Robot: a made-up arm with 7 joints. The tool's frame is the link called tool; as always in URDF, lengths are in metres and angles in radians.
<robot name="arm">
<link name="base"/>
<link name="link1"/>
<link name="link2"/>
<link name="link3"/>
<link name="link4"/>
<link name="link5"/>
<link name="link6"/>
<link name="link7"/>
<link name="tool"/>
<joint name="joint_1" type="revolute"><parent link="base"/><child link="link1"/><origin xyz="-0.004 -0.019 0.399" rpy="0 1.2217 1.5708"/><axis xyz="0 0 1"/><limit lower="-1.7" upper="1.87"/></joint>
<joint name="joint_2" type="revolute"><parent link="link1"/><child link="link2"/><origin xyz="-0.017 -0.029 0.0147" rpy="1.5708 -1.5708 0"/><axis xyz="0 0 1"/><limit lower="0.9" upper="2.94"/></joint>
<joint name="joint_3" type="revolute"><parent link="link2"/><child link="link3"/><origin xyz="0.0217 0.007 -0.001" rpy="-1.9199 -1.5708 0"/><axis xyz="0 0 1"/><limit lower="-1.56" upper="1.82"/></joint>
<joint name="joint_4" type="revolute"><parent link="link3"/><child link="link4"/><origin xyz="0.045 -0.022 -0.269" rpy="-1.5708 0 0"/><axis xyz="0 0 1"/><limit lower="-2.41" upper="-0.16"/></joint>
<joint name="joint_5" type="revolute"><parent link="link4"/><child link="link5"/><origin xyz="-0.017 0.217 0.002" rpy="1.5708 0 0"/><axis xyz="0 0 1"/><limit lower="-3.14" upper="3.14"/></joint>
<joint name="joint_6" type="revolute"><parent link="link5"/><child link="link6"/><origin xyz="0 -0.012 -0.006" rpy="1.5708 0 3.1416"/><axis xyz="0 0 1"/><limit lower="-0.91" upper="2"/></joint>
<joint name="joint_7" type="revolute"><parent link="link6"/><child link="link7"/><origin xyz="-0.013 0.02 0.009" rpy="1.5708 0 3.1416"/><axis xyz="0 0 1"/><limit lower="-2.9" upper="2.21"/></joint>
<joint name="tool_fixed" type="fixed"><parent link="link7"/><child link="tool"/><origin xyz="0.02 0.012 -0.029" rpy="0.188 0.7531 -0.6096"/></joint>
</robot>
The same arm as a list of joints. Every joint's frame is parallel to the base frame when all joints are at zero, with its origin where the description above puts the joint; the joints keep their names.
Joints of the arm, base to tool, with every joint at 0 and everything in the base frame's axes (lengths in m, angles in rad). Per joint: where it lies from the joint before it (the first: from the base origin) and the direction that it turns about. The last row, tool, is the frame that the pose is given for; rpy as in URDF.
joint_1: xyz -0.0040 -0.0190 0.3990 axis 0 0.9397 0.342
joint_2: xyz 0.0290 0.0080 0.0210 axis 1 0 0
joint_3: xyz -0.0010 0.0180 0.0140 axis 0 0 1
joint_4: xyz 0.0450 -0.0220 -0.2690 axis 0 1 0
joint_5: xyz -0.0170 0.0020 -0.2170 axis 0 0 1
joint_6: xyz 0.0000 -0.0120 -0.0060 axis 0 1 0
joint_7: xyz 0.0130 0.0090 0.0200 axis 0 0 1
tool: xyz 0.0200 0.0120 -0.0290 rpy 0.1880 0.7531 -0.6096
Joint limits (rad, base to tool): -1.7000..1.8700 0.9000..2.9400 -1.5600..1.8200 -2.4100..-0.1600 -3.1400..3.1400 -0.9100..2.0000 -2.9000..2.2100

